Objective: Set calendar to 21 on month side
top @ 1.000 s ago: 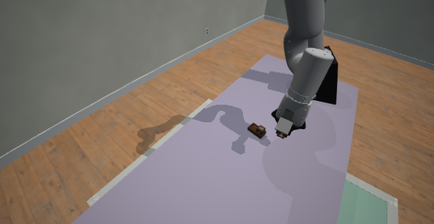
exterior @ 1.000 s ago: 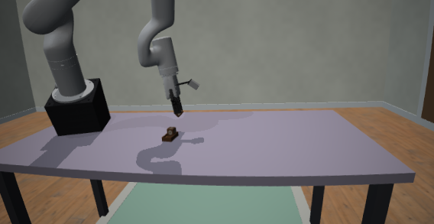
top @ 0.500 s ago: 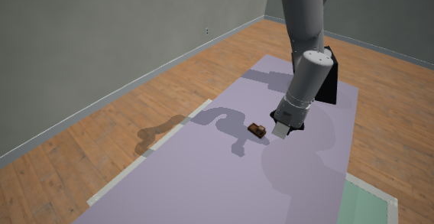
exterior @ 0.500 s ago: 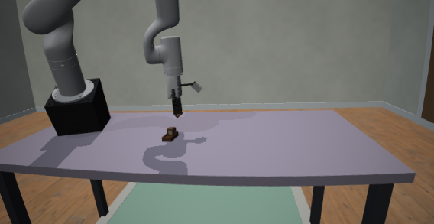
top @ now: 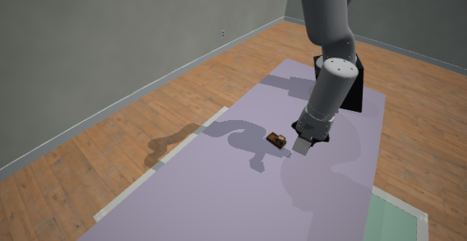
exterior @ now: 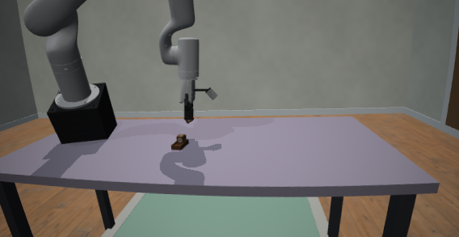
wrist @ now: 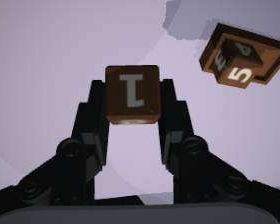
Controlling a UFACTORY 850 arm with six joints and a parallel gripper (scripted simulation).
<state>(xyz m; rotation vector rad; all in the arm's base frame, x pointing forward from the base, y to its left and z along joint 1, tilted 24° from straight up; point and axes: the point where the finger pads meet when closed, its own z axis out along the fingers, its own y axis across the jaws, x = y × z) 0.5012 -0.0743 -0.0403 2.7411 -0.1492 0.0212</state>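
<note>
The brown cube is 2 cm below my hand. Round my hand: digit cube: 3 cm behind, 9 cm to the right, 8 cm below; brown tray: 4 cm behind, 10 cm to the right, 10 cm below.
</note>
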